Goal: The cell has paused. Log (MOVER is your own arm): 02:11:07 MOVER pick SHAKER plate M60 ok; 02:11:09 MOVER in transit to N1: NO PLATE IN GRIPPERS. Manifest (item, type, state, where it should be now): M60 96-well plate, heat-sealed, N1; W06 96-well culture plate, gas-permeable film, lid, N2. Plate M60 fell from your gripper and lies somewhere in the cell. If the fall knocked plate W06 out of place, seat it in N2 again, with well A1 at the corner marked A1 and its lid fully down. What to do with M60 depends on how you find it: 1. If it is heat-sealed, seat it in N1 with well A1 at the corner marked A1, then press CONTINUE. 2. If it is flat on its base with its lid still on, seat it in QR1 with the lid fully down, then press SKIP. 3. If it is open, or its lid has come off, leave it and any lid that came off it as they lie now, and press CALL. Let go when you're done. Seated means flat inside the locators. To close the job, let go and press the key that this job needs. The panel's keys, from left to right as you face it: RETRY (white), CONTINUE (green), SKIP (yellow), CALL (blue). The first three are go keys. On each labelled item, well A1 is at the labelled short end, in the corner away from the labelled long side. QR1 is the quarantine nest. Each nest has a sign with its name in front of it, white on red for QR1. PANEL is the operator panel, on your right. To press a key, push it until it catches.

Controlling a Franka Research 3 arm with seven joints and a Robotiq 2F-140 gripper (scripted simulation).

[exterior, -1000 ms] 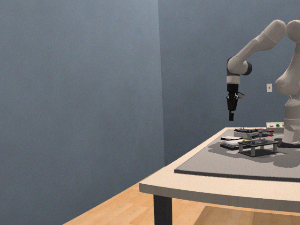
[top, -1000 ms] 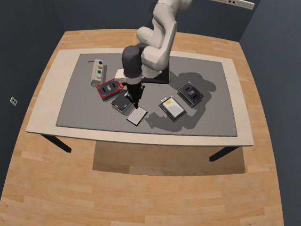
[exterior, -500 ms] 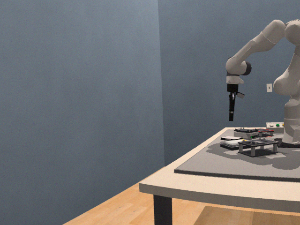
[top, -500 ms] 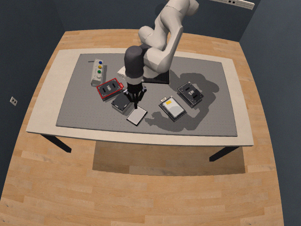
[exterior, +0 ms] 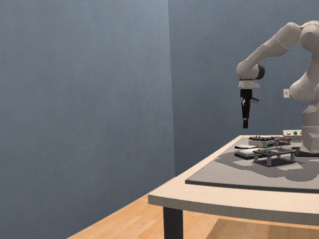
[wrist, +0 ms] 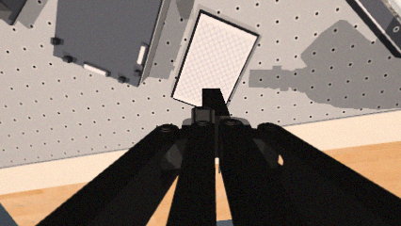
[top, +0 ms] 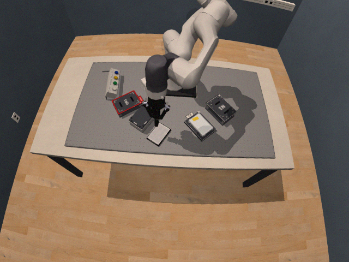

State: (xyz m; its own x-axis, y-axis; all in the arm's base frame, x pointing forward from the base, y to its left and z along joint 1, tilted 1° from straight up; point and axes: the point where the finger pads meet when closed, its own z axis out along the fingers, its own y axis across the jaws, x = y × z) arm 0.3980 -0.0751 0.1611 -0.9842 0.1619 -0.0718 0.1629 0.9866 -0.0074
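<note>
The plate M60 is 15 cm below my hand and 1 cm to the left of it. The rest, counted from my hand: plate W06: 25 cm to the left, 13 cm below, 7 cm behind; shaker block: 10 cm to the right, 10 cm below, 6 cm behind; A1 mark: 37 cm to the left, 28 cm behind, 11 cm below.
</note>
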